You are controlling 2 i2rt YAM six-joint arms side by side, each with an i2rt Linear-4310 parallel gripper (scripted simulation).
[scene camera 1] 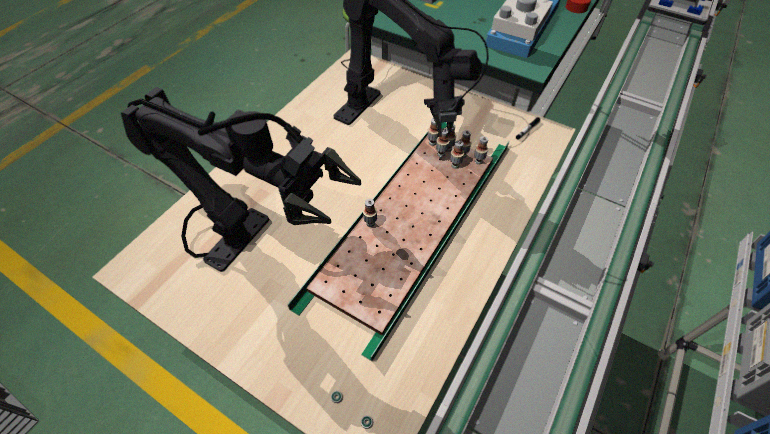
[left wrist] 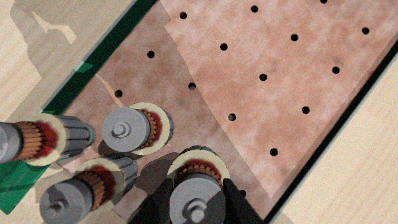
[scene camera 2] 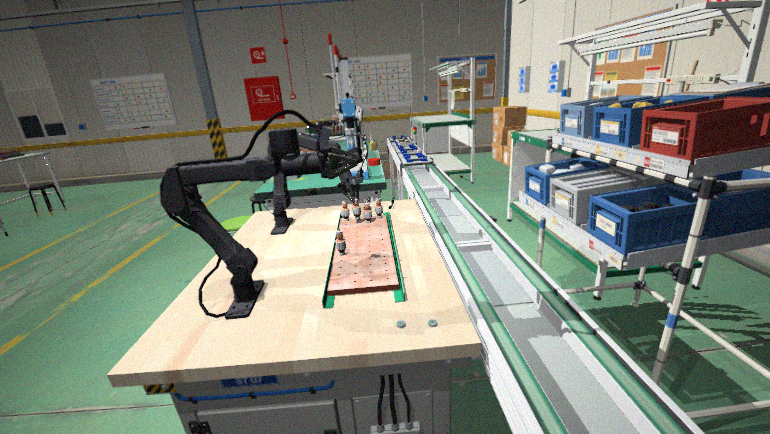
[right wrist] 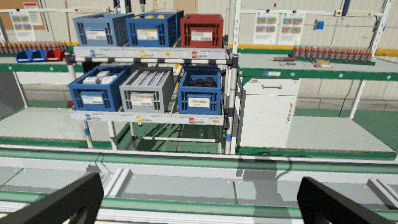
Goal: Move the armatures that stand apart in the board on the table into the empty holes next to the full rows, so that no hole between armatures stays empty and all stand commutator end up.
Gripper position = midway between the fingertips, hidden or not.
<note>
In view: the left gripper (scene camera 1: 444,135), the right gripper (scene camera 1: 346,201), a copper-coloured board (scene camera 1: 369,276) and an armature (left wrist: 143,128).
The copper-coloured board is seen too in the left wrist view (left wrist: 285,96) and in scene camera 2 (scene camera 2: 368,265). The left gripper shows as well in the left wrist view (left wrist: 197,188). The right gripper is seen too in scene camera 2 (scene camera 2: 357,159) and in the right wrist view (right wrist: 200,185). The right wrist view misses the copper-coloured board: it is out of frame.
</note>
